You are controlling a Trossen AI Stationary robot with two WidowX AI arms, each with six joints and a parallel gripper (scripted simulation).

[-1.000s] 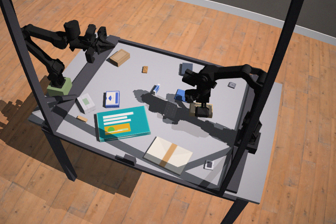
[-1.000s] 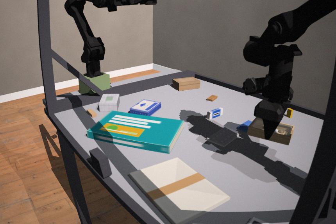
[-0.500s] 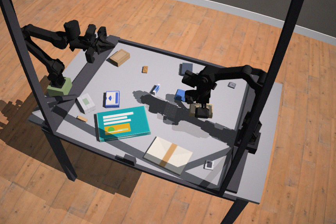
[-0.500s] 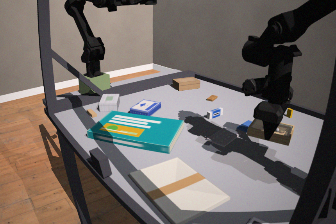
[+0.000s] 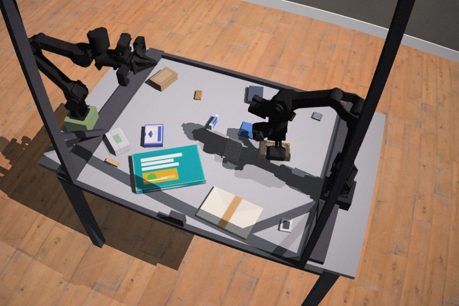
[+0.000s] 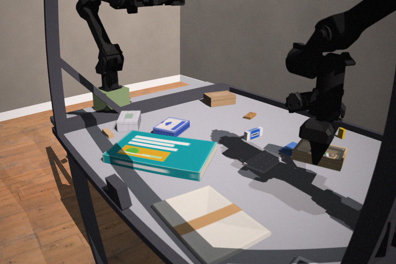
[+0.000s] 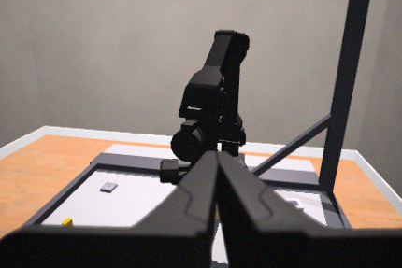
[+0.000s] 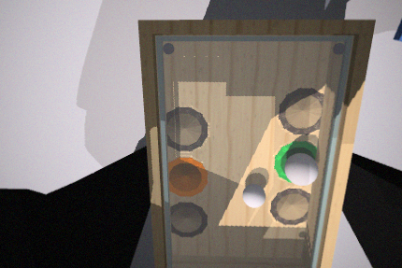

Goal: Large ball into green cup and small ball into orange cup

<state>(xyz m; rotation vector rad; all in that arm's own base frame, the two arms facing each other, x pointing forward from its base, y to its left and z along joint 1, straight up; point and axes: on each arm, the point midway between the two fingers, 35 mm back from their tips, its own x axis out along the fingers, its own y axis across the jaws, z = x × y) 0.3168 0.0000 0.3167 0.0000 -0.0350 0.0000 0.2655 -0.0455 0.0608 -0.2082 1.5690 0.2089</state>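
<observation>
My right gripper is now 3 cm above the covered wooden puzzle.
</observation>
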